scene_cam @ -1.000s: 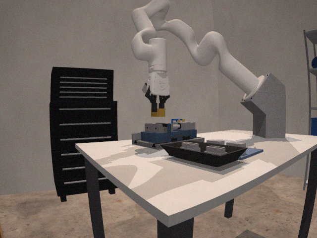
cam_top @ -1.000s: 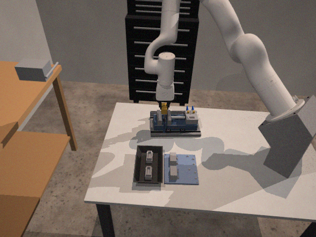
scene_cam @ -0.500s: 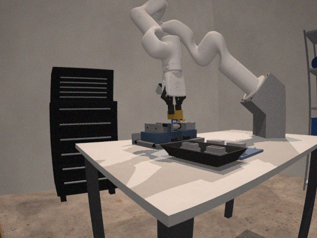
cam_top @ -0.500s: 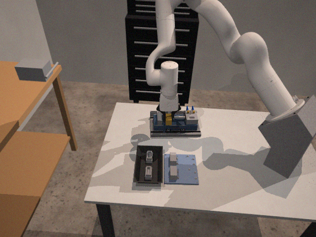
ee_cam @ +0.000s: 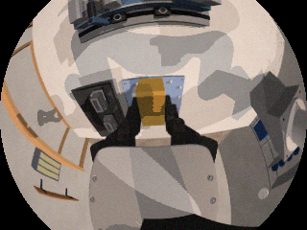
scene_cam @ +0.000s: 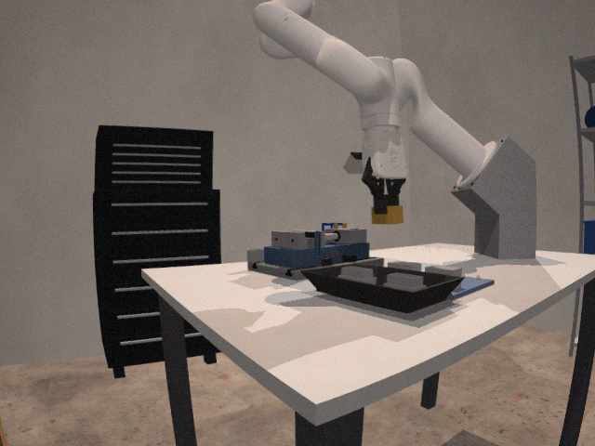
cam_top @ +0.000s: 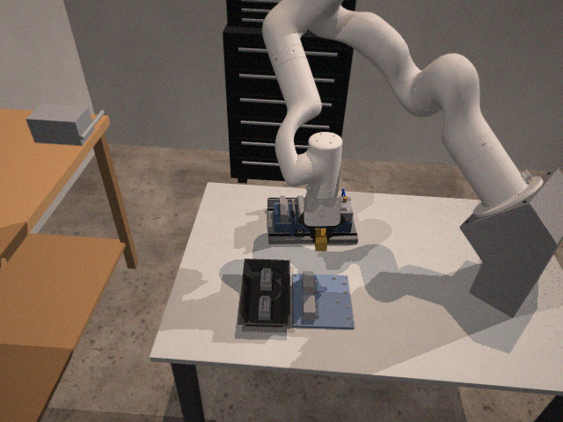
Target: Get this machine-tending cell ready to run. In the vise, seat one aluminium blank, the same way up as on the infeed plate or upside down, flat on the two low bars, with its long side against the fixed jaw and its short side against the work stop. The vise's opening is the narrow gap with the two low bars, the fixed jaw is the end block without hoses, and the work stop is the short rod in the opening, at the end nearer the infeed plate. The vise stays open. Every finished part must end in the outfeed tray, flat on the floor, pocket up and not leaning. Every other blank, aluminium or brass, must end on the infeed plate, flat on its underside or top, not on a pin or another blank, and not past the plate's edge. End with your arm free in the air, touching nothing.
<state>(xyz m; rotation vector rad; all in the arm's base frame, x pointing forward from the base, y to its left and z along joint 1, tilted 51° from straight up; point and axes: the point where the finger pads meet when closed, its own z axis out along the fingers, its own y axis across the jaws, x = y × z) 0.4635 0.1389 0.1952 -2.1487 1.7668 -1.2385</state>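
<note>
The aluminium blank is 3 cm ahead of my hand, 7 cm to the left of it and 13 cm below it. Also, from my hand: brass blank 2 cm below; then blue vise 21 cm to the right, 12 cm below; then fixed jaw 10 cm ahead, 21 cm to the right, 8 cm below.
</note>
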